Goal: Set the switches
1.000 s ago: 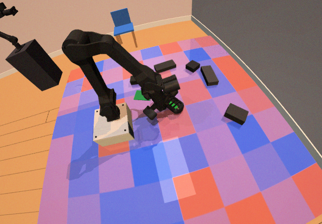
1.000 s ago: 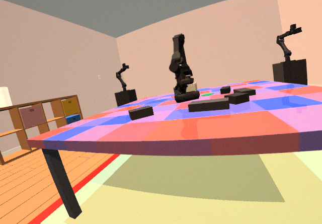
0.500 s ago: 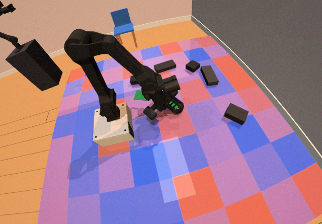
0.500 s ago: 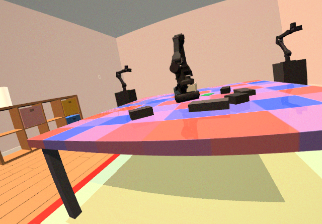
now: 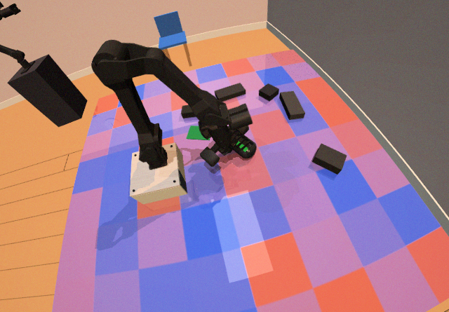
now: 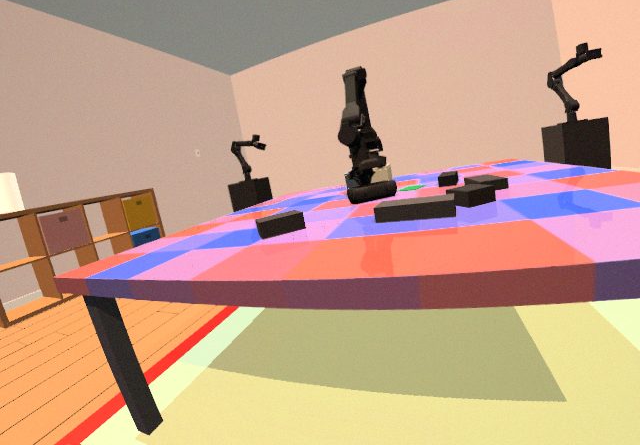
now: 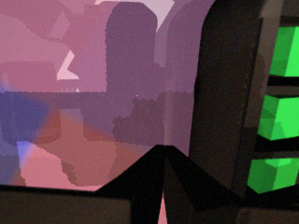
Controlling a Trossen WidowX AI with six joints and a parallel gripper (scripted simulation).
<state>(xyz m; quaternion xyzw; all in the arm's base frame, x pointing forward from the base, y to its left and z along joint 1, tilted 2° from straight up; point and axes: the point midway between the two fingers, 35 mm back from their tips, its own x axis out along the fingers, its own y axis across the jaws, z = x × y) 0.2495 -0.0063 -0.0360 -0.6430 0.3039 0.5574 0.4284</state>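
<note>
The flat green square is 9 cm behind my gripper tip, 14 cm to the left of it and 1 cm below it. From my gripper tip the other things lie so: small cube (27 cm ahead, 25 cm to the left, 1 cm above).
</note>
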